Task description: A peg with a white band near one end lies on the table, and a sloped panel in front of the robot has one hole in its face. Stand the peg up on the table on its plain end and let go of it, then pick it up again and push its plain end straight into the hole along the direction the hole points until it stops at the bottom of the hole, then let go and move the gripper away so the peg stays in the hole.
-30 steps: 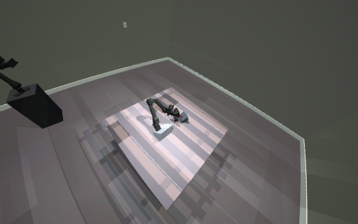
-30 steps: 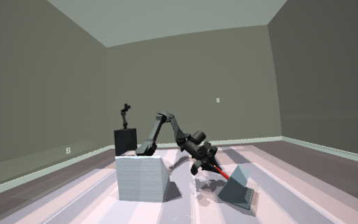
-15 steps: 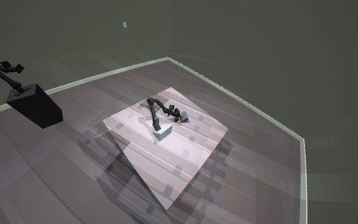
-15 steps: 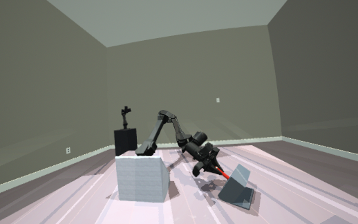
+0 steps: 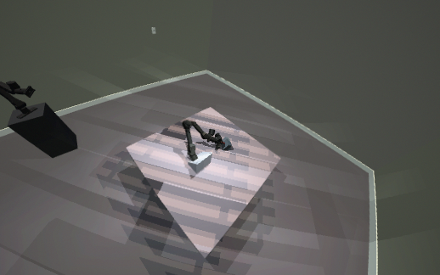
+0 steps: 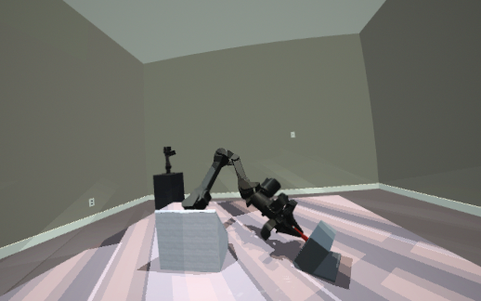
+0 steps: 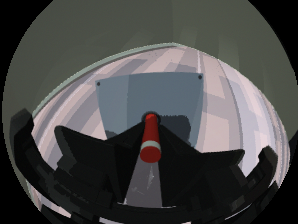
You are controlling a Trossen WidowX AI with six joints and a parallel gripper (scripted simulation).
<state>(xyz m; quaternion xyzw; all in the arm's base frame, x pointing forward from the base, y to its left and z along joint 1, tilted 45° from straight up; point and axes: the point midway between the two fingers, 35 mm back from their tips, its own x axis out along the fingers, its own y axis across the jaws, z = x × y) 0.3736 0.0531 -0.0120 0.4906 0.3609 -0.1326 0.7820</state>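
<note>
Right now the panel is 40 mm ahead of my gripper tip, 20 mm to the right of it and 30 mm below it. The rest, counted from my gripper tip: red peg: 10 mm behind, 10 mm to the left, 10 mm above.
</note>
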